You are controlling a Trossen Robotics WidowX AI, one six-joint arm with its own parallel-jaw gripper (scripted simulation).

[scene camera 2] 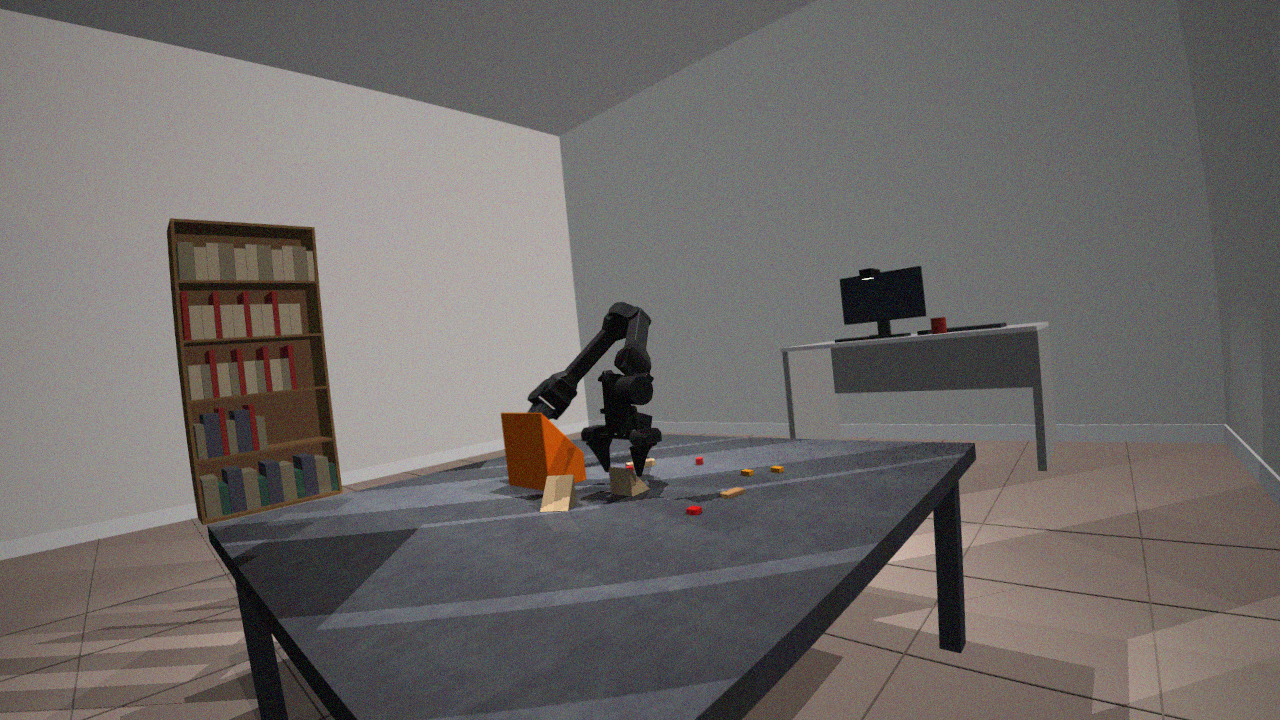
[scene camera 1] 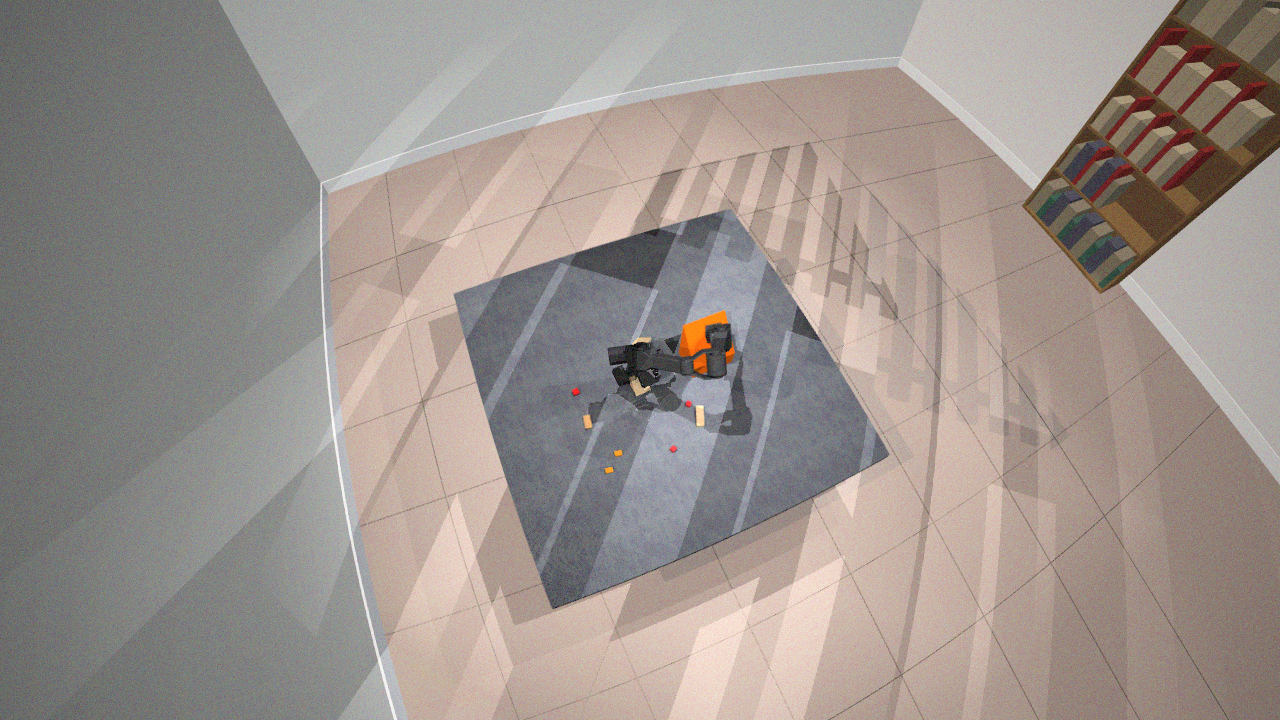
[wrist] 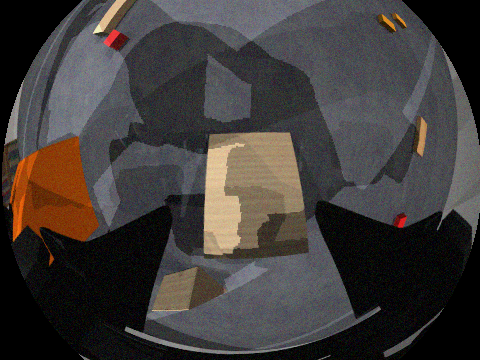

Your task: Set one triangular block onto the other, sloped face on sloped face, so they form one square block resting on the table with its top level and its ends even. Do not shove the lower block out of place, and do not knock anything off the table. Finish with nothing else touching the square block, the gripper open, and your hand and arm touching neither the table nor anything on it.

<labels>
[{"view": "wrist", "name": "my gripper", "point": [244,212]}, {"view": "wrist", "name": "tan triangular block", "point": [253,207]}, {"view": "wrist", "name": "tan triangular block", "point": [180,291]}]
</labels>
